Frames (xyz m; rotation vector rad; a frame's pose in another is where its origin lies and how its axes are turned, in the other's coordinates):
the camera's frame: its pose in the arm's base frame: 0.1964 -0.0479 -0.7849 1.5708 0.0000 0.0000
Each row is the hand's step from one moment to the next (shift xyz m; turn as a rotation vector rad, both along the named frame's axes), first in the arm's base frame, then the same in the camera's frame.
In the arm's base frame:
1: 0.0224 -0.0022 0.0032 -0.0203 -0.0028 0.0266
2: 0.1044 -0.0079 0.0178 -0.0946 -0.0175 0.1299
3: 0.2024 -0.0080 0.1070 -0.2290 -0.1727 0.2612
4: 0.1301 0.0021 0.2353 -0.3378 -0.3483 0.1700
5: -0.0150 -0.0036 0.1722 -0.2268 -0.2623 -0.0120
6: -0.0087 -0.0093 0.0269 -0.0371 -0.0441 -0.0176
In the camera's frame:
1: 0.0224 0.0032 0.0022 -0.0203 0.0266 0.0028
2: 0.1044 0.0178 0.0079 -0.0946 0.1299 0.0175
3: 0.2024 0.1070 0.0080 -0.2290 0.2612 0.1727
4: 0.1301 0.2353 -0.0021 -0.3378 0.1700 0.3483
5: -0.0150 0.1722 0.0036 -0.2268 -0.0120 0.2623
6: -0.0087 0.0269 0.0093 -0.0371 -0.0176 0.0441

